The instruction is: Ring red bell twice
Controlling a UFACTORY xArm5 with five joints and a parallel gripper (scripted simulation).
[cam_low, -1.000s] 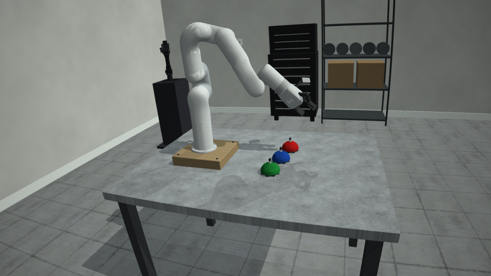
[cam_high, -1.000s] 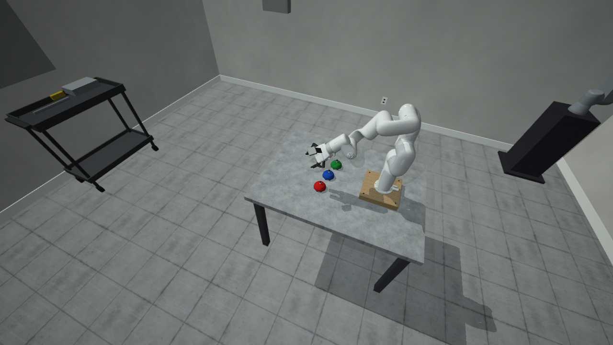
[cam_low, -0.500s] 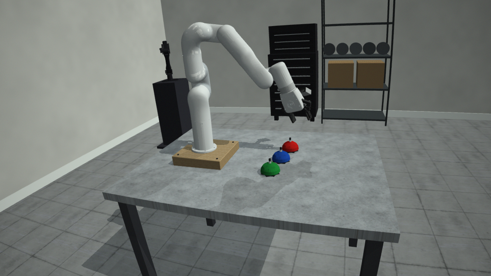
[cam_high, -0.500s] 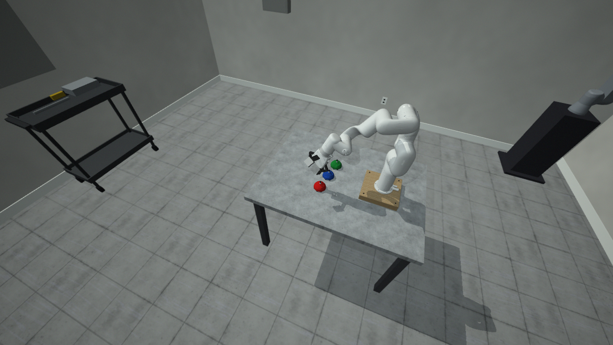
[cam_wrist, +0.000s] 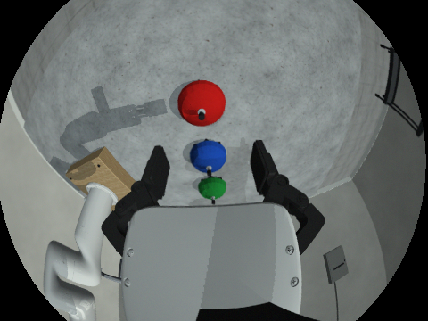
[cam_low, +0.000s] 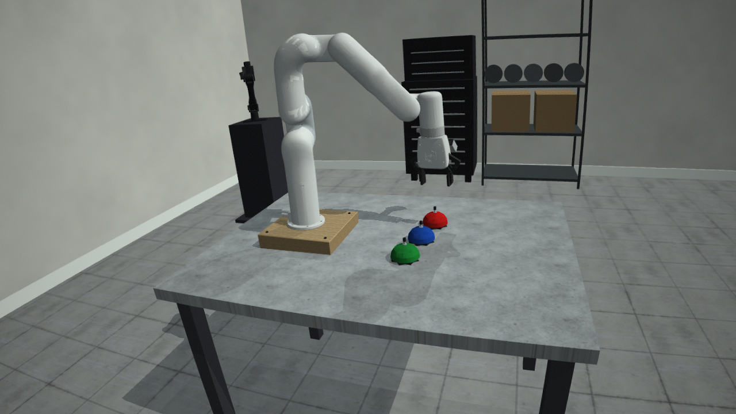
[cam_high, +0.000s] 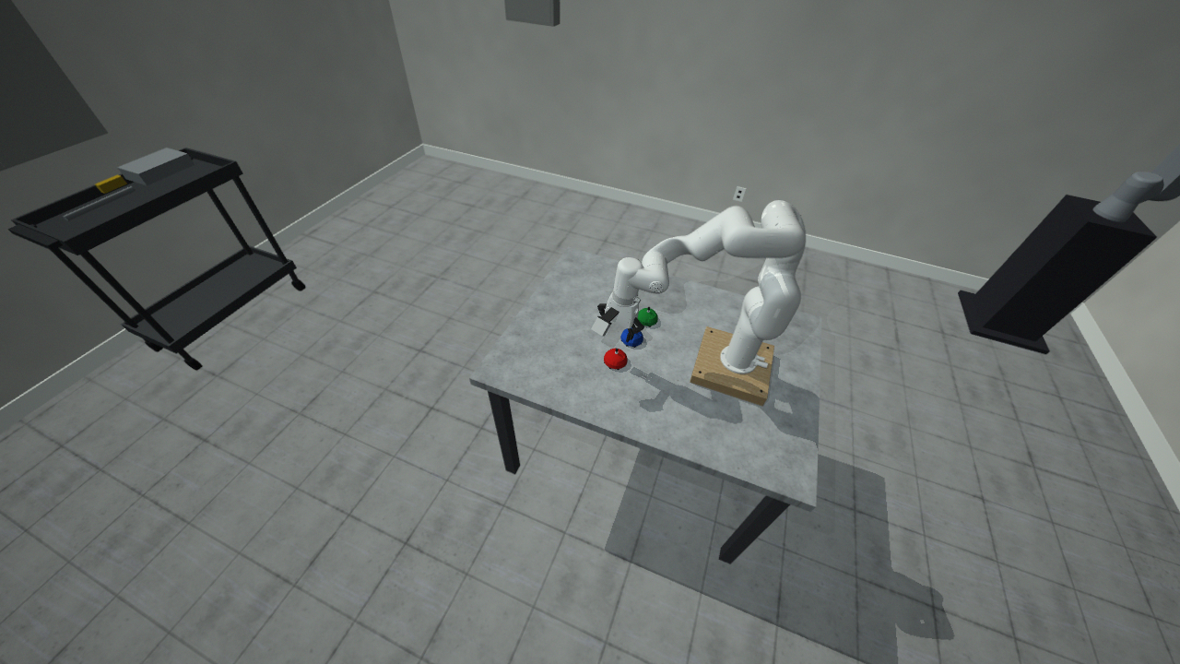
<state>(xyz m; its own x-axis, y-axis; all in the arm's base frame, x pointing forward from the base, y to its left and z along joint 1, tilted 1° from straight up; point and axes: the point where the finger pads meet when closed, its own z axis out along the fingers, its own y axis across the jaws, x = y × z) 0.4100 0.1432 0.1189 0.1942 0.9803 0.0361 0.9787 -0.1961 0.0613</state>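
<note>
Right now my hand is 11 cm above the red bell and 1 cm past it. The rest, counted from my hand: green bell: 25 cm to the right, 11 cm below, 5 cm behind; then blue bell: 12 cm to the right, 11 cm below, 3 cm behind.
</note>
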